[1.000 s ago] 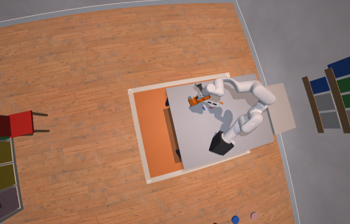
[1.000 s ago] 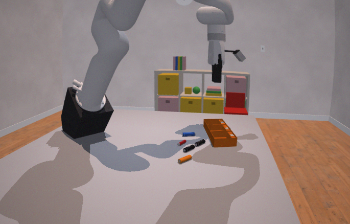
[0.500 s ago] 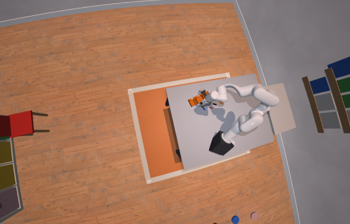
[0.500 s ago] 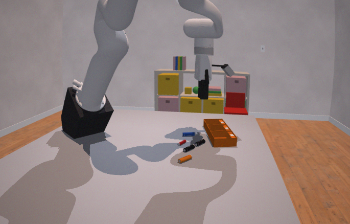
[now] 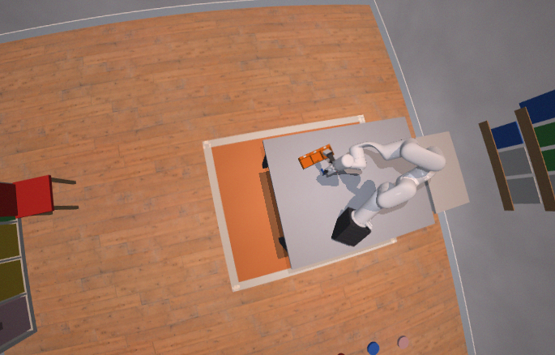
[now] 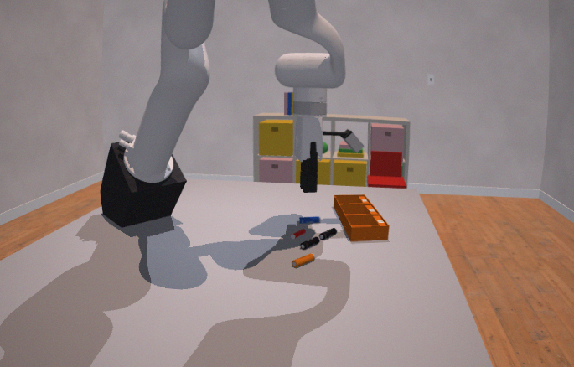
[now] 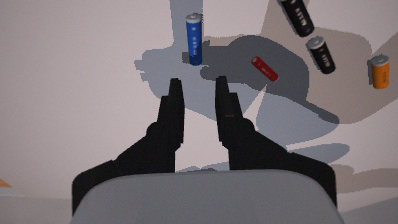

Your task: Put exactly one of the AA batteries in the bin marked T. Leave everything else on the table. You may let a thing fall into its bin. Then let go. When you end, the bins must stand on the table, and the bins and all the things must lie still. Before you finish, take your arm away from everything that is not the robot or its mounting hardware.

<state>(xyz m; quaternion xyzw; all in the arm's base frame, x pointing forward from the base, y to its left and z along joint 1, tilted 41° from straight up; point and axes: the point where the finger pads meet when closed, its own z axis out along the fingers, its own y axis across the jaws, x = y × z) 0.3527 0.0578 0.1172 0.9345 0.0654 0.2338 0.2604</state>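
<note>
The blue AA battery lies 90 mm below my hand and 10 mm ahead of it. Also, from my hand: orange bin tray: 120 mm ahead, 80 mm below, 10 mm to the right; black battery: 90 mm to the right, 90 mm below, 30 mm ahead; small red battery: 90 mm below, 80 mm to the right, 40 mm behind.
</note>
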